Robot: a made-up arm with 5 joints.
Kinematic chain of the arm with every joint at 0, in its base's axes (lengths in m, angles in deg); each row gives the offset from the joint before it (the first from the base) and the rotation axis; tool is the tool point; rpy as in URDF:
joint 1: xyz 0 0 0.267 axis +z
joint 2: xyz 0 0 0 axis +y
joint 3: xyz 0.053 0 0.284 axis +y
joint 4: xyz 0.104 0 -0.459 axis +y
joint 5: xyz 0.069 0 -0.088 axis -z
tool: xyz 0 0 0 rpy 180 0 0
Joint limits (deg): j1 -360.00..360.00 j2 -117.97..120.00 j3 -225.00..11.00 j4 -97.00..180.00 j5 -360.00..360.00
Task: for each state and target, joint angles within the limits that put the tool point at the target. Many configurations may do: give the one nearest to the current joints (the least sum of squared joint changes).
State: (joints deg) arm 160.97 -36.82 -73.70 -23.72 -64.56
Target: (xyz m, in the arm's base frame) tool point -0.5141 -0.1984 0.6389
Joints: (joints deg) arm 201.10 -10.52 -67.33 -18.25 -64.56
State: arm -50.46 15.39 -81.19 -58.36 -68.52
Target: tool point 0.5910 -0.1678 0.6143
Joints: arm -15.85 14.10 -88.35 -55.39 -68.52
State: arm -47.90 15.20 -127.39 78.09 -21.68
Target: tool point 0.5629 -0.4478 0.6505
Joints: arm -38.50 29.62 -131.78 68.77 -21.68
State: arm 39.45 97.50 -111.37 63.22 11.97
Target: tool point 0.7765 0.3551 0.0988
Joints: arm 24.58 87.63 -153.46 31.60 11.97
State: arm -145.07 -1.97 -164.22 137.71 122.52
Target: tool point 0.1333 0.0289 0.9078
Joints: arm -167.77 -6.97 -193.61 170.02 122.52
